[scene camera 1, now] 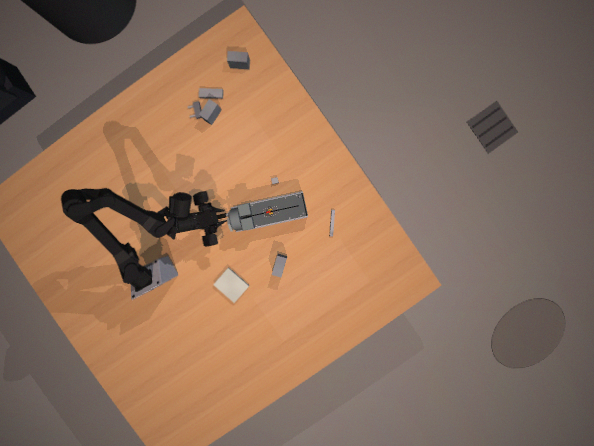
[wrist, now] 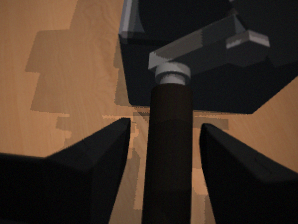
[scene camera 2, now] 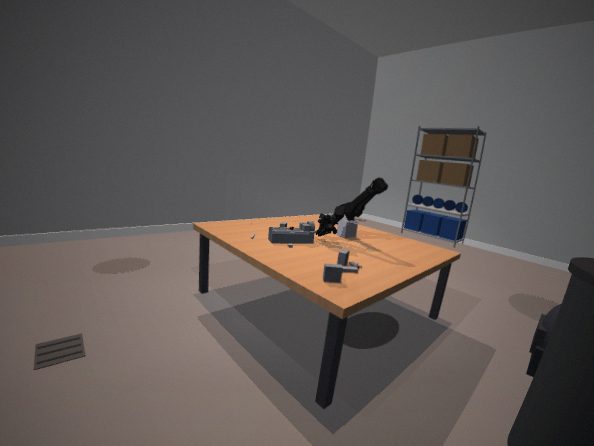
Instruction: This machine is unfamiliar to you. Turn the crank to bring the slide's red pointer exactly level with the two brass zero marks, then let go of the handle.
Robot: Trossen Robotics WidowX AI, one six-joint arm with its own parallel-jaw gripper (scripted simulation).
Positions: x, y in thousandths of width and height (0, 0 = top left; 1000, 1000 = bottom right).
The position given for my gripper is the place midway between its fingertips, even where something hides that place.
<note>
In view: my gripper (scene camera 1: 380, 483) and a grey slide machine (scene camera 1: 418, 485).
My gripper is seen too in the wrist view (wrist: 555, 578).
</note>
